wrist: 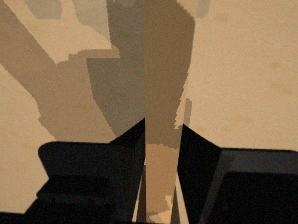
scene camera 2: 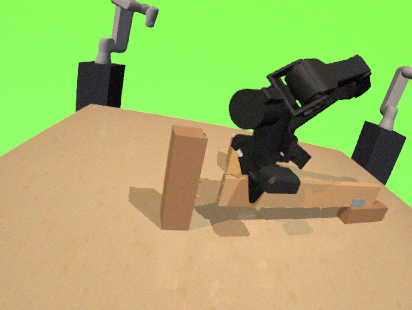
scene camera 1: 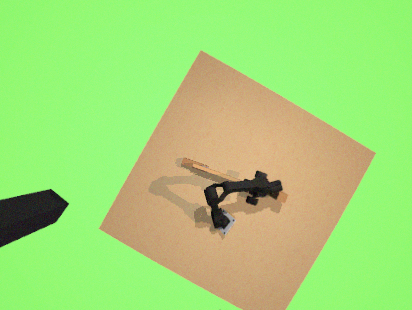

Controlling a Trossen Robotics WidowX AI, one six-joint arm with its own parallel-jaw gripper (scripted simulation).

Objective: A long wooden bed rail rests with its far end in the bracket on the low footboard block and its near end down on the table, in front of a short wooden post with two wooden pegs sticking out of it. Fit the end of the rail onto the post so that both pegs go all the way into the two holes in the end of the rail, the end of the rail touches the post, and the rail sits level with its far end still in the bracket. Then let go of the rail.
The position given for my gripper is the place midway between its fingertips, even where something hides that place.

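Observation:
Wooden rail [scene camera 2: 233,192] in sight. My gripper [scene camera 2: 249,199] too; wrist view [wrist: 159,122] has it as well.

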